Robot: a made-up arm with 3 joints. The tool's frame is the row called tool.
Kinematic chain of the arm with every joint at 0, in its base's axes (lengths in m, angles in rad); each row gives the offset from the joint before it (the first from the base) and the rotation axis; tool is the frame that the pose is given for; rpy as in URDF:
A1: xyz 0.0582 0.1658 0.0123 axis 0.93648 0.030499 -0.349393
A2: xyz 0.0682 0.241 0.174 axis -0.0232 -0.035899 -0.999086
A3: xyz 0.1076 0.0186 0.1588 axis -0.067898 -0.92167 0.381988
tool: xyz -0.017 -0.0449 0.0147 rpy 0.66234 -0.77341 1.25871
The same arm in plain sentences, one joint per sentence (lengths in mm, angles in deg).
The arm has three revolute joints in a row. What follows holds with every joint at zero, and every direction is one of the base frame's.
Joint 1 sits 58.2 mm along +x and 165.8 mm along +y and 12.3 mm along +z from the base frame's origin and turns about the direction (0.93648, 0.030499, -0.349393).
Joint 2 sits 68.2 mm along +x and 241 mm along +y and 174 mm along +z from joint 1 and turns about the direction (-0.0232, -0.035899, -0.999086).
Joint 3 sits 107.6 mm along +x and 18.6 mm along +y and 158.8 mm along +z from joint 2 and turns about the direction (-0.067898, -0.92167, 0.381988).
The tool frame, which is the frame that the pose is given for, sits 17 mm along -x and 44.9 mm along -y and 14.7 mm along +z from joint 3; its axes are the base frame's turned by roll 37.95, pitch -44.31 and yaw 72.12 deg (as in URDF: about the fixed x, then y, then z).

